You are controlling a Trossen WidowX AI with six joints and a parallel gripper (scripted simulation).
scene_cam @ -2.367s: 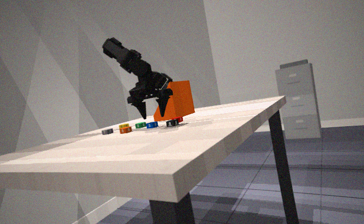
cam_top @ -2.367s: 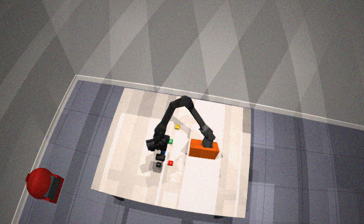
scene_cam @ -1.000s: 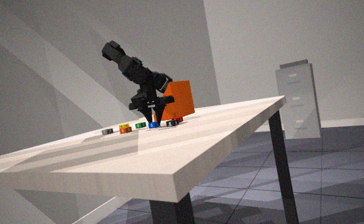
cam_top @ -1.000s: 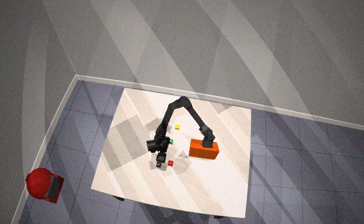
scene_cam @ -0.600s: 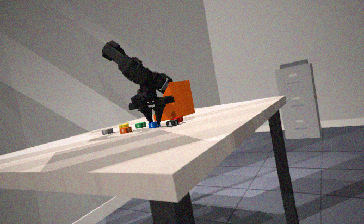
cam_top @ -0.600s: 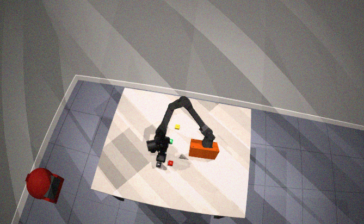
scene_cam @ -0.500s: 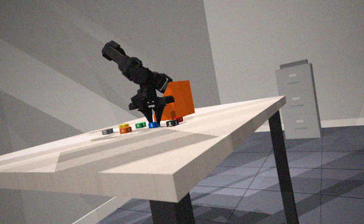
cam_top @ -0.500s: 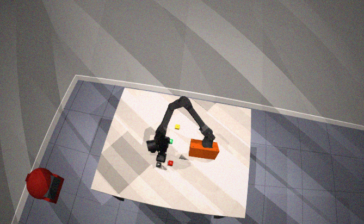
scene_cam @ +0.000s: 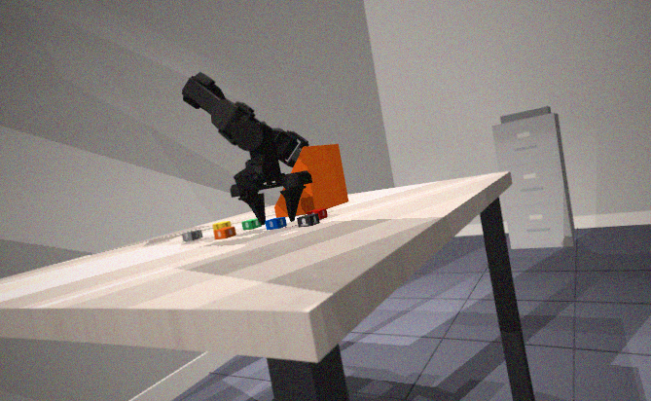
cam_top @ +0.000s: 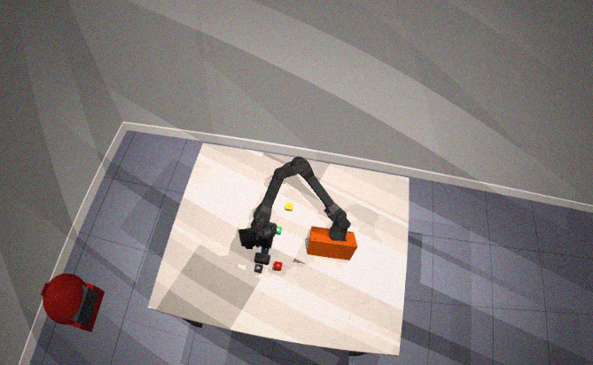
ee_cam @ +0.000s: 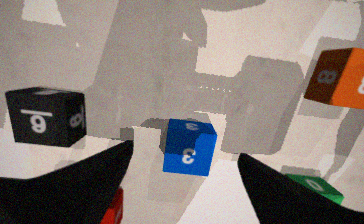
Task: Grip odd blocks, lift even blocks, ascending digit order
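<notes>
Now: the blue block 10 mm ahead of my gripper tip. From my gripper tip the other things lie so: green block: 40 mm behind, 100 mm to the right; red block: 60 mm behind, 70 mm to the left; black block: 30 mm ahead, 90 mm to the left.
</notes>
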